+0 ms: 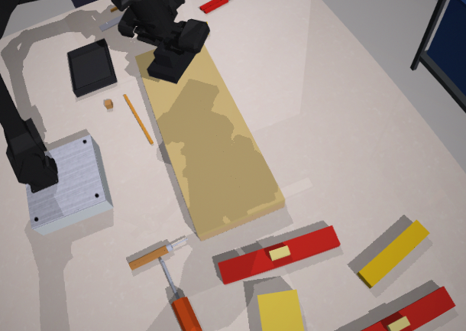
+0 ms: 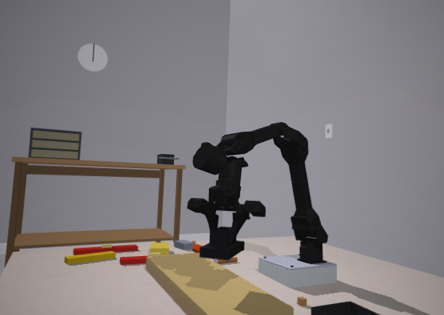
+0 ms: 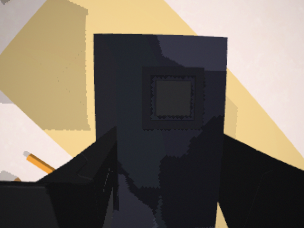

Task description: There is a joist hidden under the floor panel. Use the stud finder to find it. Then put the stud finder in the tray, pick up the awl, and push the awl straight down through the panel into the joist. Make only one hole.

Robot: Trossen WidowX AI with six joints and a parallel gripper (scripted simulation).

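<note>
Now: the black tray 220 mm behind my gripper tip, 210 mm to the left of it and 130 mm below it. Round my gripper tip: orange screwdriver 450 mm to the right, 180 mm behind, 130 mm below; then stud finder 20 mm above; then ruler 400 mm to the left, 140 mm below, 10 mm behind.
</note>
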